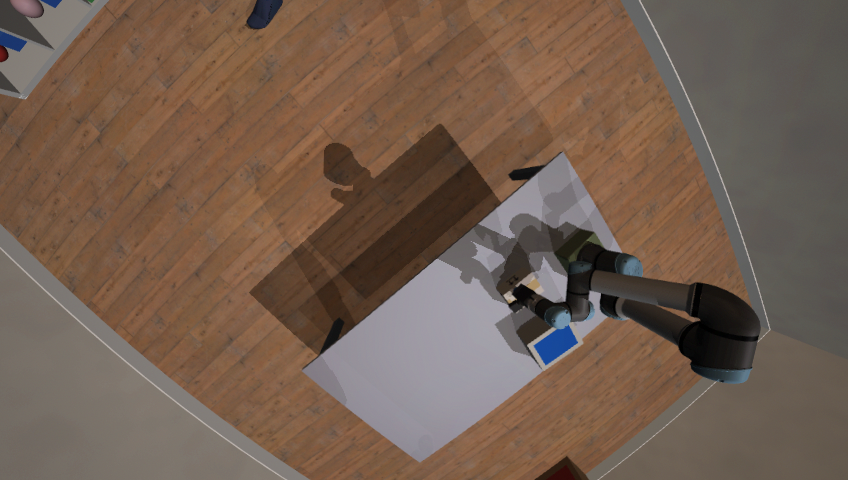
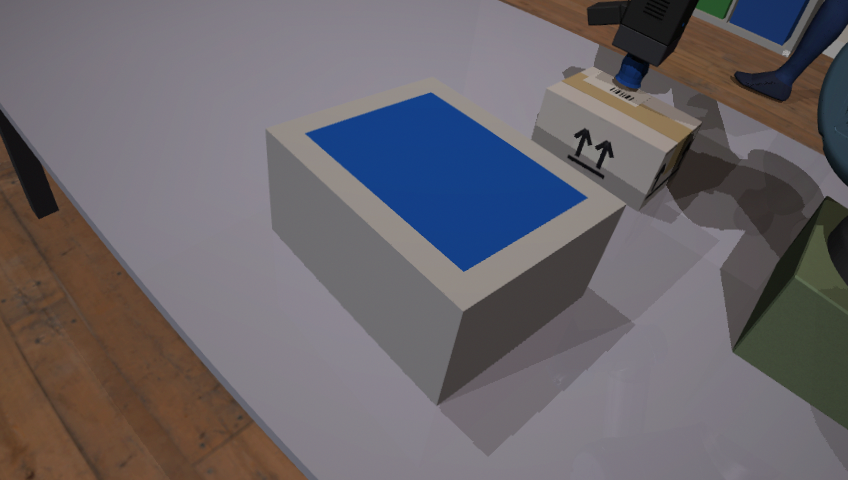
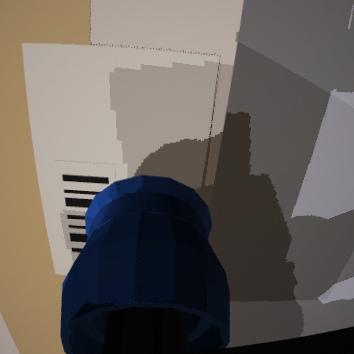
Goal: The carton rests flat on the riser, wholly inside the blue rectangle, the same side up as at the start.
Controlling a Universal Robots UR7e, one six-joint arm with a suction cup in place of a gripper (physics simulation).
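Places are measured from the arm's base along level axes (x ahead, y left, z up), in centimetres.
Pixels of known places: end effector, tool point: (image 2: 628,81) (image 3: 148,229); arm's base, origin of the base link: (image 1: 589,259).
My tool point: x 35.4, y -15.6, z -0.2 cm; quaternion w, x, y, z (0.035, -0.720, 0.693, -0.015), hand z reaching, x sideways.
For each thing: its top centre in the pictures, then the offset to it from my tool point. "spot": a spot on its surface instead. Level surfaces: height alone.
- carton, middle of its top: (image 3: 33,251) (image 2: 626,104) (image 1: 524,293) dx -1.8, dy +4.4, dz -1.1 cm
- barcode label, middle of its top: (image 3: 118,187) (image 2: 617,88) dx +0.8, dy +0.9, dz -1.1 cm
- riser, middle of its top: (image 2: 444,164) (image 1: 556,344) dx +3.8, dy +36.6, dz +2.1 cm
- grey block with the blue rectangle, surface spot: (image 2: 444,179) (image 1: 560,344) spot: dx +2.5, dy +38.3, dz +2.1 cm
- table, its level: dz -9.9 cm
The carton (image 2: 612,140) (image 1: 533,285) is a small beige box with two up-arrows on its side, tan tape and a barcode label (image 3: 70,105) on top. It stands upright on the table just behind the riser. The riser (image 2: 354,256) (image 1: 535,351) is a grey block with the blue rectangle (image 2: 444,179) (image 1: 556,345) on its top, which is bare. My suction cup (image 2: 630,76) (image 3: 147,211) (image 1: 517,296) is down at the carton's top face, beside the barcode. Suction is off, so nothing is held.
A dark green box (image 2: 796,322) (image 1: 570,248) stands on the table (image 2: 175,119) (image 1: 427,358) to the right of the riser, near the arm's base. A person's blue leg (image 2: 796,48) shows on the wooden floor beyond the table's far edge.
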